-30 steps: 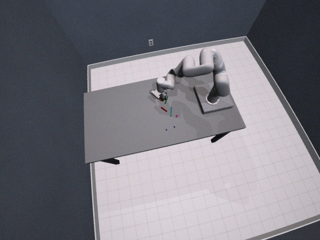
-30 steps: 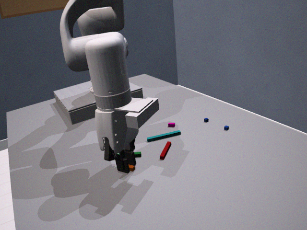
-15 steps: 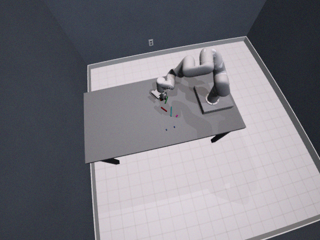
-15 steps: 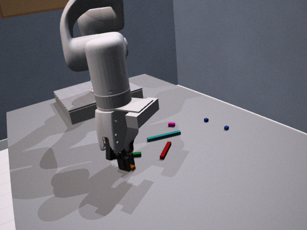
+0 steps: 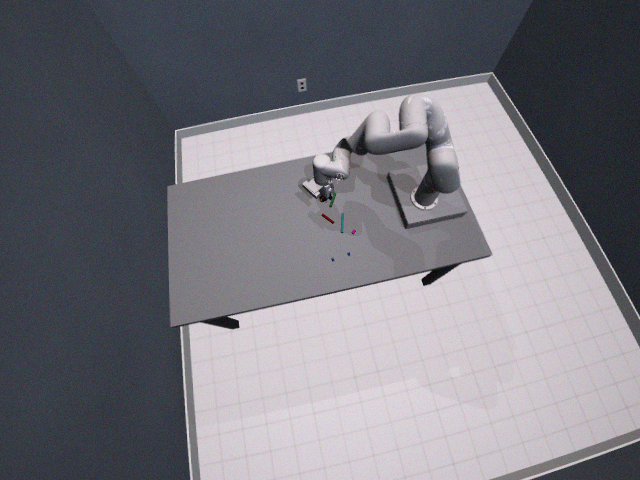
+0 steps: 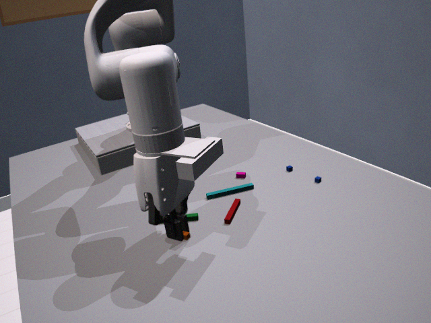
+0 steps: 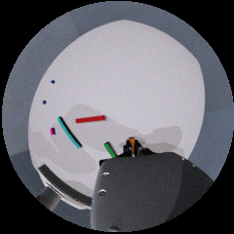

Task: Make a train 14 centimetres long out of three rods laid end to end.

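My gripper is now 4 cm past the green rod, 3 cm to the right of it and 2 cm above it. From my hand the other things lie so: red rod (3 cm ahead, 11 cm to the left, 2 cm below); then turquoise rod (3 cm behind, 16 cm to the left, 2 cm below); then orange rod (2 cm below).
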